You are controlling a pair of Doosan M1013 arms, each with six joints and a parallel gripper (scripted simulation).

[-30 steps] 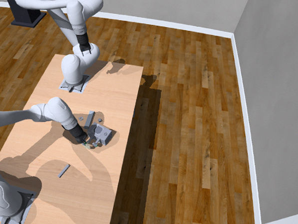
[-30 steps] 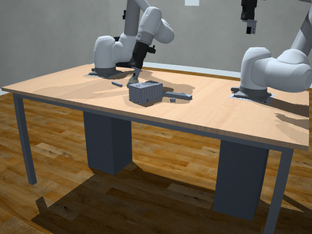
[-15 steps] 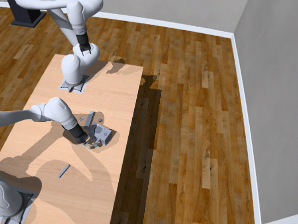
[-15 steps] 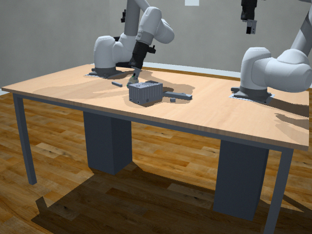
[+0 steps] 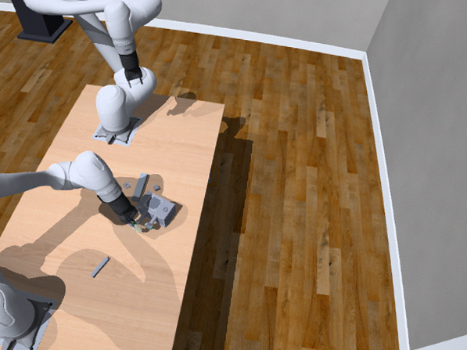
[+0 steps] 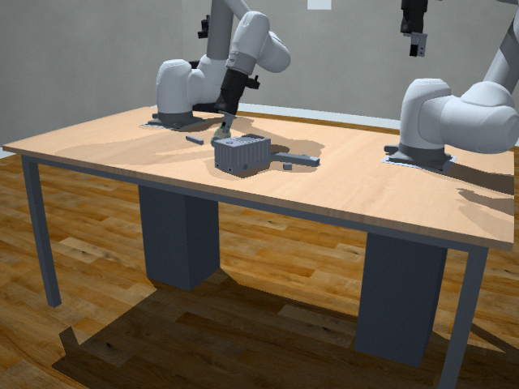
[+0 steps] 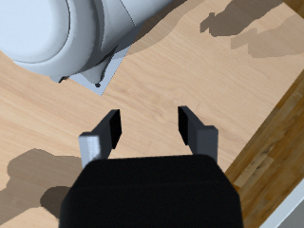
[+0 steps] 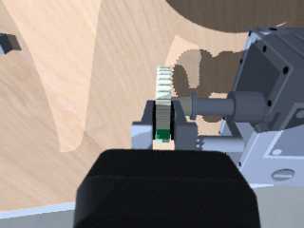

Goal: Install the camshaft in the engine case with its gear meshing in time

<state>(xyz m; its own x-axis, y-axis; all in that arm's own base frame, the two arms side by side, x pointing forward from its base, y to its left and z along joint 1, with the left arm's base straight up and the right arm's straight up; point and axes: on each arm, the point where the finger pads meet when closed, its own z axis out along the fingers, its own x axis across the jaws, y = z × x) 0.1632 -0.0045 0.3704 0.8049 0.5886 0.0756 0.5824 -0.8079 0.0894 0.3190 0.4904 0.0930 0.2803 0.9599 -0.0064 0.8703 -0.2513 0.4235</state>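
Now: right hand 7 cm short of the small crank gear, 1 cm to the right of it and 3 cm above it. Round my right hand: small block (2 cm ahead, 25 cm to the left, 9 cm below); then long grey bar (6 cm behind, 23 cm to the left, 8 cm below); then small holed plate (12 cm behind, 23 cm to the left, 9 cm below).
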